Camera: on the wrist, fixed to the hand. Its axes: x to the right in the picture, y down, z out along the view.
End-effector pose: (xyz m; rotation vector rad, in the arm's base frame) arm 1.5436 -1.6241 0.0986 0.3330 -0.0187 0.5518
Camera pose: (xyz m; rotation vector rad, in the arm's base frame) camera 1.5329 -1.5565 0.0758 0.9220 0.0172 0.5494
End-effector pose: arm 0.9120 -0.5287 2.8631 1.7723 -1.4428 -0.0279
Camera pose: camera 0.8992 -0.5223 2.9337 2.2392 -1.6677 0.3186
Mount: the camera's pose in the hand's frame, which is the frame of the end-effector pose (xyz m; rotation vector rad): 0.0230 0.0526 -0.0436 0.5691 -0.1229 0.0199
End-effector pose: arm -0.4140 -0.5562 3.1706 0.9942 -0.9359 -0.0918
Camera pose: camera -0.3862 -0.5072 3.2156 1.5156 -1.1124 0.1408
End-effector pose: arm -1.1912 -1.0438 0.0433 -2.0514 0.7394 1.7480
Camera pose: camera -1.1849 -1.1148 0.0324 -1.5446 1.0713 1.4379
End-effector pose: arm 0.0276 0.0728 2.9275 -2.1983 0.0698 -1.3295
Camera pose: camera 0.0155 0.0022 2.9354 -1.7767 -0.2973 -1.0375
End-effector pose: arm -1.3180 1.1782 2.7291 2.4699 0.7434 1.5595
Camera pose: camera -1.3305 1.1366 2.7866 -2.3872 -1.0543 -1.0769
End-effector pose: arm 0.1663 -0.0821 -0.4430 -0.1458 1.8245 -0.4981
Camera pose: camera 0.1262 -0.0313 -0.4747 0.2259 1.5006 -0.9501
